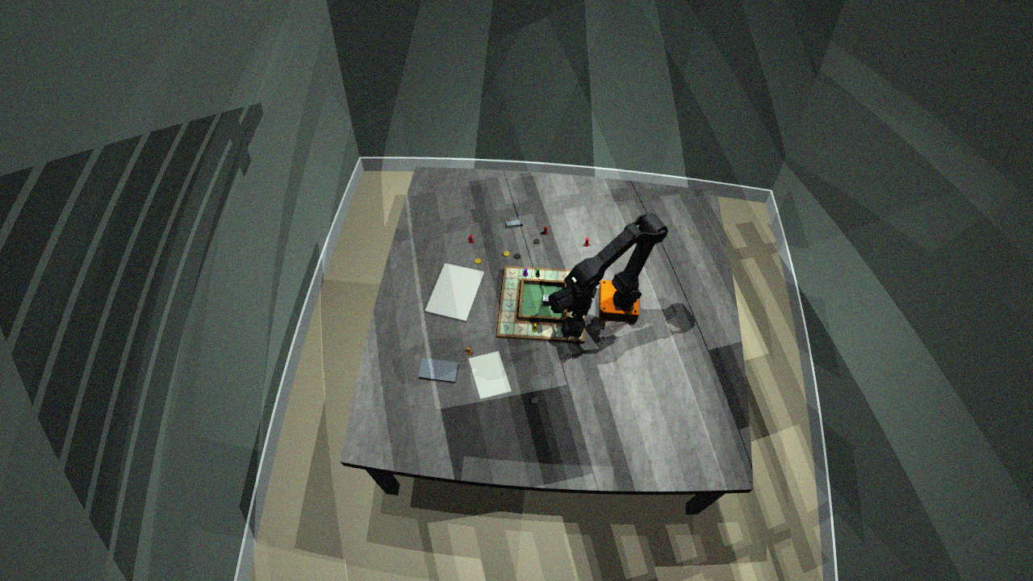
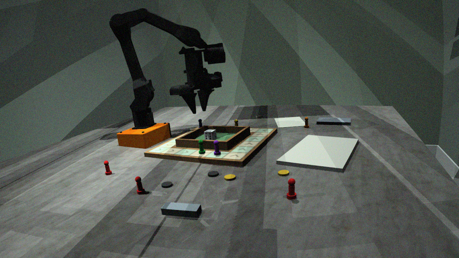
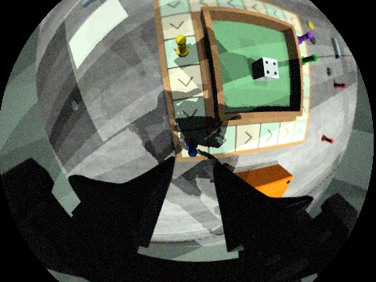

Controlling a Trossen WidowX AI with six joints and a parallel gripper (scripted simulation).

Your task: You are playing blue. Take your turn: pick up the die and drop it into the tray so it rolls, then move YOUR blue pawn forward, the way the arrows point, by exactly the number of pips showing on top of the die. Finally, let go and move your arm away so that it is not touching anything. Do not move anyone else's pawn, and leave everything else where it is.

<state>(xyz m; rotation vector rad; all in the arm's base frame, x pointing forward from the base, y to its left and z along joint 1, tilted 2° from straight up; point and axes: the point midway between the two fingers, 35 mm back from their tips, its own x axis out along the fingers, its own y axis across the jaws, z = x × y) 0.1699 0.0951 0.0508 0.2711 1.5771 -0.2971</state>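
Right now my gripper tip is 40 mm above the blue pawn. From my gripper tip the other things lie so: green tray 100 mm ahead, 120 mm to the right, 60 mm below; then yellow pawn 130 mm ahead, 10 mm to the right, 40 mm below; then white die 90 mm ahead, 120 mm to the right, 40 mm below.
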